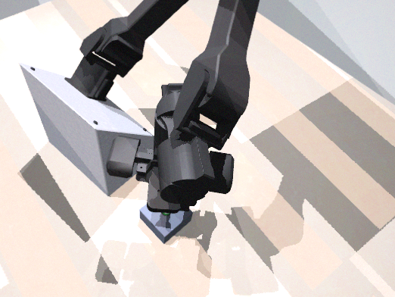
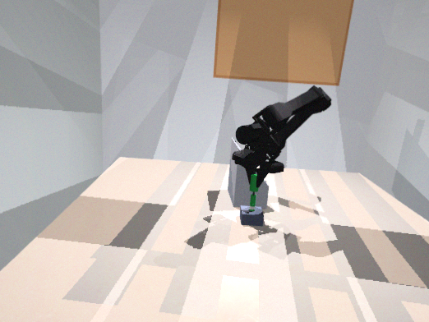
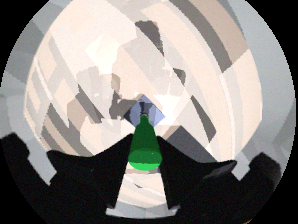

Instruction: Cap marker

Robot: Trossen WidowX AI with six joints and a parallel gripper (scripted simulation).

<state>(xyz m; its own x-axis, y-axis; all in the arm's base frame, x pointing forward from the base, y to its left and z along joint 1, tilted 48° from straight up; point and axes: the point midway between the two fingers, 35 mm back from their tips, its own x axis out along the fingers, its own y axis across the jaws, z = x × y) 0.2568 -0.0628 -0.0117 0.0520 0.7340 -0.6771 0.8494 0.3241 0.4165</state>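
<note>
My gripper tip is now 11 cm above the grey-blue holder block. Round my gripper tip: green cap 1 cm above.
</note>
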